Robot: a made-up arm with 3 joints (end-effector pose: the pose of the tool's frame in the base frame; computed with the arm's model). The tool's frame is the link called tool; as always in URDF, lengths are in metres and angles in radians. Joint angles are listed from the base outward.
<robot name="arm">
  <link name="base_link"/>
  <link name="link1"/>
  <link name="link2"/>
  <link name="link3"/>
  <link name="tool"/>
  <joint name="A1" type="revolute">
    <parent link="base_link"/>
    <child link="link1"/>
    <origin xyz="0 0 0.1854" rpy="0 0 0"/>
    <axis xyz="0 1 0"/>
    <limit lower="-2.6" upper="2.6"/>
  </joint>
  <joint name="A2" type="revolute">
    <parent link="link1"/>
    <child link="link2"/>
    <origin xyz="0.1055 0.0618 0.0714" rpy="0 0 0"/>
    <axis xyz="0 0 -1"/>
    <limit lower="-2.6" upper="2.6"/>
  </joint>
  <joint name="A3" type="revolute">
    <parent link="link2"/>
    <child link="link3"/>
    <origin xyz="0.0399 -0.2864 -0.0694" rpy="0 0 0"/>
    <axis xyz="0 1 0"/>
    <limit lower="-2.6" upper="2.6"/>
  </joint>
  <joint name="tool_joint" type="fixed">
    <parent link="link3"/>
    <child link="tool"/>
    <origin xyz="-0.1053 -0.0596 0.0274" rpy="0 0 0"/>
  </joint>
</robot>
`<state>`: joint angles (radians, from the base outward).
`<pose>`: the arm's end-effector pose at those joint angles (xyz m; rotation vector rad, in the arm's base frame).
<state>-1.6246 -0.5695 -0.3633</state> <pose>-0.0028 -0.2664 0.4202 -0.3966 -1.9258 0.5432</pose>
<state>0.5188 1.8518 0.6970</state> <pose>-0.1465 0.1801 0.3734 0.1725 0.8327 -1.9306</pose>
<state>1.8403 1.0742 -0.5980</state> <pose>0.0275 -0.0481 0.4149 -1.0705 1.1144 -0.3928</pose>
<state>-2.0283 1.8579 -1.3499</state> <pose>0.1837 0.1693 0.0267 -0.8016 1.7880 2.2719</pose>
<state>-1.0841 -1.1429 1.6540</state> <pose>0.1188 -0.0127 0.6337 -1.1336 0.5058 0.2319</pose>
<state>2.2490 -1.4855 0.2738</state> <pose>-0.2353 -0.0215 -0.1973 1.5578 1.9361 1.0277</pose>
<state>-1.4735 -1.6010 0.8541</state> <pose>-0.0551 0.0636 0.6445 -1.4895 -0.4796 0.6421</pose>
